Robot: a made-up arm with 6 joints.
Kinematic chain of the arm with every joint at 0, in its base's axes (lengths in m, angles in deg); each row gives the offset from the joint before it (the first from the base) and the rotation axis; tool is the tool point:
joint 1: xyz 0 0 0.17 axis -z
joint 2: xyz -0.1 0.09 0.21 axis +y
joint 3: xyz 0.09 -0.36 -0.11 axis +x
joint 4: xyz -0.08 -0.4 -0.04 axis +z
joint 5: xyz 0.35 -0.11 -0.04 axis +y
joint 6: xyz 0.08 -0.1 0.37 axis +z
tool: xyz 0 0.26 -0.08
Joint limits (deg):
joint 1: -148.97..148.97
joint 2: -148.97..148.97
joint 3: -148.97..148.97
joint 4: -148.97..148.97
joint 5: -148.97..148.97
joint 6: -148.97..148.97
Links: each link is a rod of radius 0.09 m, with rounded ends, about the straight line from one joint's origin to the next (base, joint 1, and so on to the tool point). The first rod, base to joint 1, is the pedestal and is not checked.
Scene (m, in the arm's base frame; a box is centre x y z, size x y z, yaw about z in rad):
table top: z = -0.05
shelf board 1: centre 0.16 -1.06 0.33 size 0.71 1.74 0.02 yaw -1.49
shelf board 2: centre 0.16 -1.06 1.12 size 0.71 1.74 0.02 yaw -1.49
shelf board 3: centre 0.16 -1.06 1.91 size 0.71 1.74 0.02 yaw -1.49
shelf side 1: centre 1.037 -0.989 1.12 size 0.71 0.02 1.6 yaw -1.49
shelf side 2: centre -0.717 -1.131 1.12 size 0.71 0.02 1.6 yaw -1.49
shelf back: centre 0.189 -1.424 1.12 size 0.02 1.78 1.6 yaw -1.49
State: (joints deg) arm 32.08 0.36 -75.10 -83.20 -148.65 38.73
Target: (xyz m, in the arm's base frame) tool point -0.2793 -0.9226 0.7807
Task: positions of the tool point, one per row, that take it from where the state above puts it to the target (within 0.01 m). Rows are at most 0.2 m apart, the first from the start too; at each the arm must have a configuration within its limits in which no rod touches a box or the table.
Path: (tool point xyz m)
1: -0.3952 -0.7932 0.8063
2: -0.2794 -0.9226 0.7807

